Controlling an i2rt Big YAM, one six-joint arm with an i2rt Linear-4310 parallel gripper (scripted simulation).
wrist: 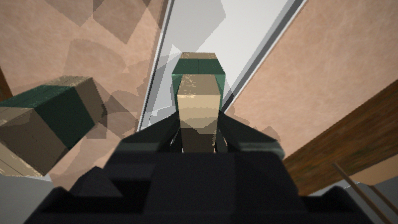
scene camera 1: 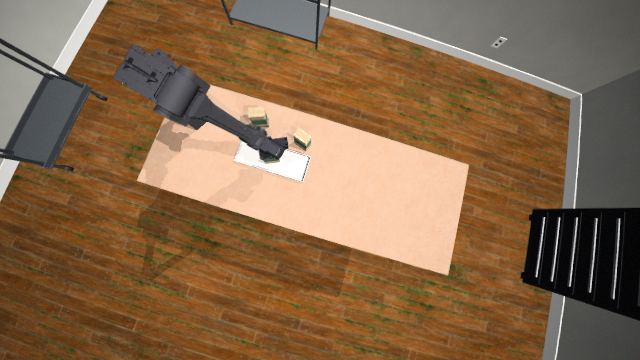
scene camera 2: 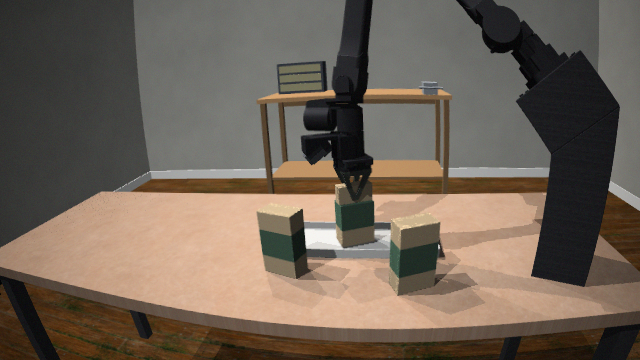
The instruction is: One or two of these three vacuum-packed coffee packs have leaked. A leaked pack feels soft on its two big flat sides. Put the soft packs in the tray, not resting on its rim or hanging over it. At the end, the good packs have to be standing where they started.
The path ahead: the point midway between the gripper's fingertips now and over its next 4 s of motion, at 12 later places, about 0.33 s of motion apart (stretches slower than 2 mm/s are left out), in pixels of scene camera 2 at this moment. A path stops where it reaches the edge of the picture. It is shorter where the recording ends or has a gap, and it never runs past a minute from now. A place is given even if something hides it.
My gripper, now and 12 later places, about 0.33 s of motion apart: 353,197; 356,179; 349,162; 342,165; 308,173; 285,180; 274,183; 274,189; 279,204; 279,204; 278,203; 276,205; 278,213
